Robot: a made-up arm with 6 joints.
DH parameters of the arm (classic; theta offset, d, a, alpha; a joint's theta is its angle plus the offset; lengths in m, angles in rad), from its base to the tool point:
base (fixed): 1.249 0 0.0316 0
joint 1: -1.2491 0.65 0 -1.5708
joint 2: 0.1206 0 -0.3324 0
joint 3: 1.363 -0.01 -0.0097 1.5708
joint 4: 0 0.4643 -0.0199 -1.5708
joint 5: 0 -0.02 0.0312 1.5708
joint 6: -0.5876 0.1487 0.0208 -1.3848
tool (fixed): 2.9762 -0.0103 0 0
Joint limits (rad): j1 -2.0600..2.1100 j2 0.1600..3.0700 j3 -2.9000..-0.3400 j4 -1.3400..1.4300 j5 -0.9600..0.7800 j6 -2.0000..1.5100
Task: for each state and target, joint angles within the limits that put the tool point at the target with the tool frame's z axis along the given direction. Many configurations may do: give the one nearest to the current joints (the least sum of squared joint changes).
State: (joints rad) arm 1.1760 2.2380 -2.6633 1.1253 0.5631 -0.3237
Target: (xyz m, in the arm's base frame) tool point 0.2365 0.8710 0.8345 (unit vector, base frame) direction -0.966 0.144 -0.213
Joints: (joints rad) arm 1.2934 2.4434 -2.4696 0.8905 0.3781 -0.5007
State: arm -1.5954 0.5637 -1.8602 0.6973 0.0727 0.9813
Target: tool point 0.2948 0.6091 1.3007 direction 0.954 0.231 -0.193
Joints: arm -2.0545 0.4259 -2.6502 0.1498 0.2118 1.1725
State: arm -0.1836 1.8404 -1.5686 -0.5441 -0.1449 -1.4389
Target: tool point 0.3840 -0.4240 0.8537 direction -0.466 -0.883 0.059
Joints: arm -0.9058 1.4220 -1.0190 -0.9039 -0.2842 -1.7865
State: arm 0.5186 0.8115 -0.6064 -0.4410 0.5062 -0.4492
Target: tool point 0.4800 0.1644 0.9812 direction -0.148 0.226 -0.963
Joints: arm 0.4300 1.1303 -1.1378 -0.3504 0.3903 -0.3537
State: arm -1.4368 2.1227 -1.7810 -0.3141 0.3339 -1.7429
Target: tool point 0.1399 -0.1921 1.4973 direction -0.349 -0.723 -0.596
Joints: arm -0.6498 1.5071 -2.6556 -0.7181 0.7800 -1.3630
